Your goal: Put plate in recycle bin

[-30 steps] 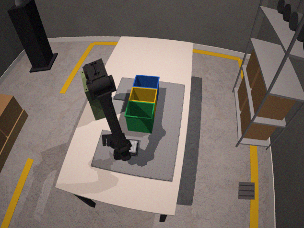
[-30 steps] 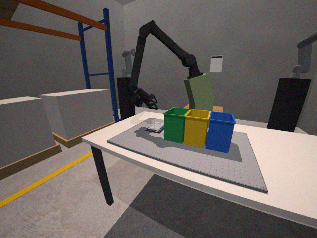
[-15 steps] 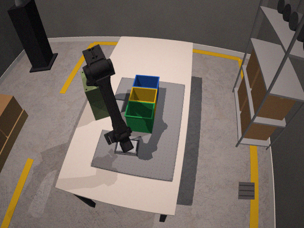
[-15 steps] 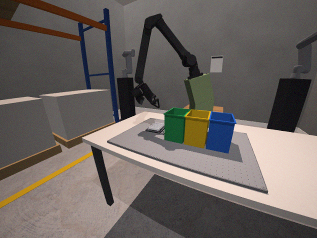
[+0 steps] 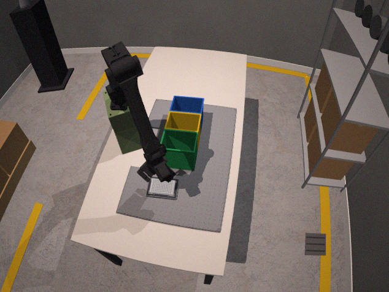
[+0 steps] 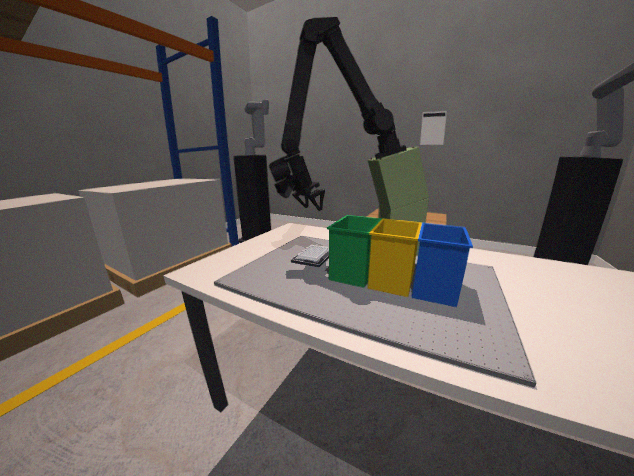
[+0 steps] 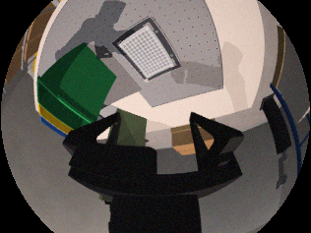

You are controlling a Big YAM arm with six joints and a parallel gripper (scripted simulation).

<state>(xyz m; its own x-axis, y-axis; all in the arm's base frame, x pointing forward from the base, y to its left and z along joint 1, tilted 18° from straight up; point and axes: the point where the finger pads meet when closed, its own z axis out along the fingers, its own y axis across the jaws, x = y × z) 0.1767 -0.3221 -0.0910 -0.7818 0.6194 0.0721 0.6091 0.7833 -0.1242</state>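
My hand is 30 mm short of the white 96-well plate, 10 mm to the right of it and 180 mm above it. From my hand the other things lie so: dark plate nest 30 mm ahead, 10 mm to the left, 190 mm below; green bin 130 mm ahead, 190 mm to the left, 110 mm below; yellow bin 150 mm ahead, 320 mm to the left, 110 mm below.
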